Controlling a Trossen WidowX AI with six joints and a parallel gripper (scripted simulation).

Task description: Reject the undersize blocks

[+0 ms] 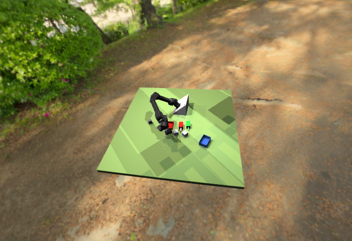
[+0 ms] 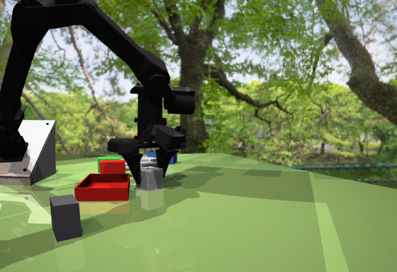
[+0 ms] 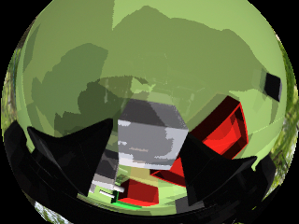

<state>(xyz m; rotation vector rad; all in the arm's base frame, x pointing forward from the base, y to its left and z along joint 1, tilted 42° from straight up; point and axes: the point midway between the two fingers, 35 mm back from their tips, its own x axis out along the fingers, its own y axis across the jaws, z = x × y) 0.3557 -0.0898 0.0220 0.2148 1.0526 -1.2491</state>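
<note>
My gripper tip is now 10 cm past the red reject tray, 2 cm to the left of it and 1 cm above it. The rest, counted from my gripper tip: green GO gauge (9 cm behind, 22 cm to the left, 1 cm above); then red block (7 cm behind, 14 cm to the left, 1 cm above); then dark grey block (13 cm behind, 22 cm to the right, 1 cm above).
</note>
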